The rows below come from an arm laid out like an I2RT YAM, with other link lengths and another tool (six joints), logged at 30 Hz.
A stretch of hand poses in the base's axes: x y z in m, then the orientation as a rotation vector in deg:
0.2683 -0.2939 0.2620 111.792 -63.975 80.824
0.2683 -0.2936 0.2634 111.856 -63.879 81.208
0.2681 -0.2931 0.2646 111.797 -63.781 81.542
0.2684 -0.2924 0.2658 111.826 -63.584 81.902
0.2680 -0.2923 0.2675 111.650 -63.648 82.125
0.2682 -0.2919 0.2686 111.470 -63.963 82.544
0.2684 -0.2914 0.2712 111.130 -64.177 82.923
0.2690 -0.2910 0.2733 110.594 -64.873 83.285
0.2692 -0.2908 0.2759 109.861 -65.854 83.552
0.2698 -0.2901 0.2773 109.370 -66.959 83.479
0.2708 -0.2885 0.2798 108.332 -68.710 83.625
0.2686 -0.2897 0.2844 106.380 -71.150 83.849
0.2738 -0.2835 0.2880 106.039 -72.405 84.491
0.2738 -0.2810 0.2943 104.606 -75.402 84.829
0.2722 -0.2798 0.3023 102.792 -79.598 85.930
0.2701 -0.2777 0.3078 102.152 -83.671 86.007
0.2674 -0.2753 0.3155 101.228 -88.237 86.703
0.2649 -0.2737 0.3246 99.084 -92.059 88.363
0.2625 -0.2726 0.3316 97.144 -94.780 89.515
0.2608 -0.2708 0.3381 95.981 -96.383 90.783
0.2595 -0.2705 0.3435 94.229 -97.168 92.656
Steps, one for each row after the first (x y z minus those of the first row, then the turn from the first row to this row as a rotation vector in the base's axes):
0.0000 0.0003 0.0014 -0.012 -0.232 0.229
-0.0002 0.0008 0.0026 -0.101 -0.444 0.363
0.0001 0.0015 0.0038 -0.198 -0.631 0.595
-0.0003 0.0016 0.0055 -0.260 -0.831 0.556
-0.0001 0.0020 0.0066 -0.161 -1.250 0.511
0.0001 0.0025 0.0092 -0.224 -1.629 0.386
0.0007 0.0029 0.0113 -0.102 -2.175 -0.027
0.0009 0.0031 0.0139 0.080 -2.775 -0.692
0.0015 0.0038 0.0153 0.484 -3.145 -1.386
0.0025 0.0054 0.0178 0.987 -3.958 -2.526
0.0003 0.0042 0.0224 1.415 -5.195 -4.396
0.0055 0.0104 0.0260 2.060 -6.106 -4.712
0.0055 0.0129 0.0323 3.220 -7.553 -6.331
0.0039 0.0141 0.0403 5.040 -10.007 -8.131
0.0018 0.0162 0.0458 7.464 -11.540 -9.543
-0.0009 0.0186 0.0535 10.134 -13.726 -10.888
-0.0034 0.0202 0.0626 11.715 -16.534 -12.286
-0.0058 0.0213 0.0696 12.668 -18.602 -13.490
-0.0075 0.0231 0.0761 13.265 -20.218 -13.914
-0.0088 0.0234 0.0815 13.025 -22.076 -14.235

